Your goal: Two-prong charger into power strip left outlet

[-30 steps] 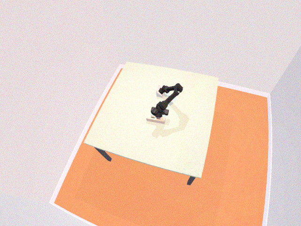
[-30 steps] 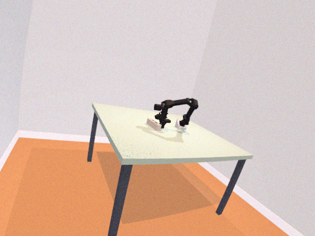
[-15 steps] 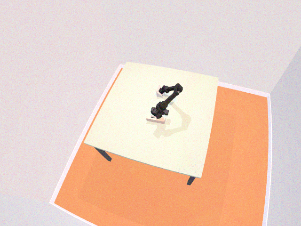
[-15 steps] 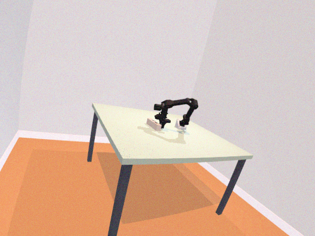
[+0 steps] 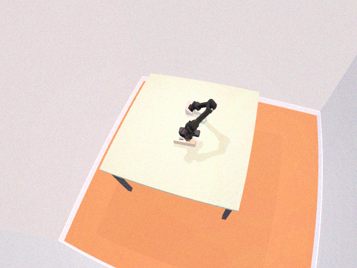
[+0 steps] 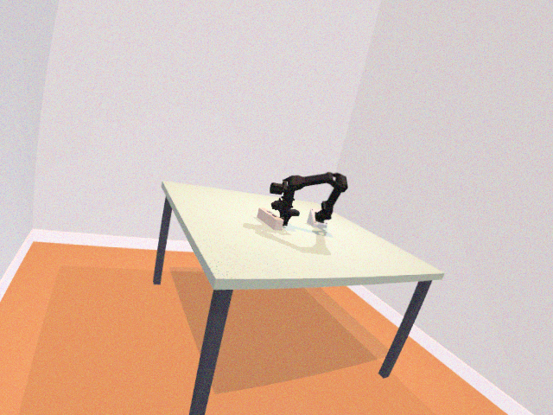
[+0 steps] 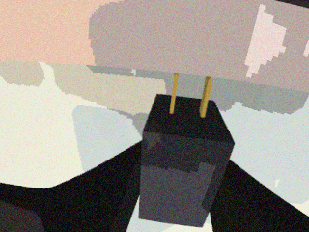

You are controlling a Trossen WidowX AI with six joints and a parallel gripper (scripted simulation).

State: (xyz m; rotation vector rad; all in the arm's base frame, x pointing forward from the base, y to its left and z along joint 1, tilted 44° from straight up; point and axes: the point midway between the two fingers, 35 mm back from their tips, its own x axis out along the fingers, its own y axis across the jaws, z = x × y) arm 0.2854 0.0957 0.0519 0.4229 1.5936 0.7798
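Now: the black two-prong charger 2 cm ahead of my gripper tip and 1 cm above it.
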